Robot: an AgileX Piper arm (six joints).
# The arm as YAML. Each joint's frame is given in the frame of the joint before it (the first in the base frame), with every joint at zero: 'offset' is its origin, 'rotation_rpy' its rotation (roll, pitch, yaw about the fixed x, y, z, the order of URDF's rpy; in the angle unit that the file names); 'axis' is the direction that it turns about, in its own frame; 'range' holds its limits. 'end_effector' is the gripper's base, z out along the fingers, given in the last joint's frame.
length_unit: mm
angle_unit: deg
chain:
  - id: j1
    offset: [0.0, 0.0, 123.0]
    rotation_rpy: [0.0, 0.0, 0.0]
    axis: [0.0, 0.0, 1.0]
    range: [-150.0, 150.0]
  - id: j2
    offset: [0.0, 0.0, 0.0]
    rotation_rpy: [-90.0, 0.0, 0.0]
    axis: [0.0, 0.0, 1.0]
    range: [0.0, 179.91]
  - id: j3
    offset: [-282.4, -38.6, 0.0]
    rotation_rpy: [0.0, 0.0, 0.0]
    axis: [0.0, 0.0, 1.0]
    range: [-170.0, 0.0]
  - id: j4
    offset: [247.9, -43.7, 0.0]
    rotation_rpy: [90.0, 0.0, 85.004]
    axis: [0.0, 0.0, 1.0]
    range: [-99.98, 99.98]
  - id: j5
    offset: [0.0, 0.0, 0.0]
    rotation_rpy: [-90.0, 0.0, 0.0]
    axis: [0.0, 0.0, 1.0]
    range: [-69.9, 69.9]
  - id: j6
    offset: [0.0, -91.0, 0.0]
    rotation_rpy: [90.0, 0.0, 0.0]
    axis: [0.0, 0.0, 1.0]
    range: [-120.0, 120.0]
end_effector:
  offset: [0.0, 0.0, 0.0]
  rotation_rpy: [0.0, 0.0, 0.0]
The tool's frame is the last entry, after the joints.
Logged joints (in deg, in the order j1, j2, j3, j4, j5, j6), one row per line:
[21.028, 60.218, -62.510, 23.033, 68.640, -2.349]
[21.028, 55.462, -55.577, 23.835, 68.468, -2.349]
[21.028, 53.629, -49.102, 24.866, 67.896, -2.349]
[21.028, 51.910, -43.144, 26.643, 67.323, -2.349]
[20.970, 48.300, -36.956, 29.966, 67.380, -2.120]
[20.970, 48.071, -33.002, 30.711, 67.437, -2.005]
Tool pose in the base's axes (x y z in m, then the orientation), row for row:
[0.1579, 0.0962, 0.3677, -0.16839, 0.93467, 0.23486, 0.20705]
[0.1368, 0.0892, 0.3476, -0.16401, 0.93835, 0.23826, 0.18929]
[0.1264, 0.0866, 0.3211, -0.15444, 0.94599, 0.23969, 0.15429]
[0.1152, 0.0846, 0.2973, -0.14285, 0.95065, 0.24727, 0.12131]
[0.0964, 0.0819, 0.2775, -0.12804, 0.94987, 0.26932, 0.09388]
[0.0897, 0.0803, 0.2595, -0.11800, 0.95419, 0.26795, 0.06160]
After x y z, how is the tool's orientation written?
As a quaternion, x y z w.
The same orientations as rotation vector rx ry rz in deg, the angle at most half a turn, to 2 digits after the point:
[-26.87, 149.14, 37.47]
[-26.42, 151.16, 38.38]
[-25.36, 155.35, 39.36]
[-23.90, 159.04, 41.37]
[-21.76, 161.46, 45.78]
[-20.45, 165.33, 46.43]

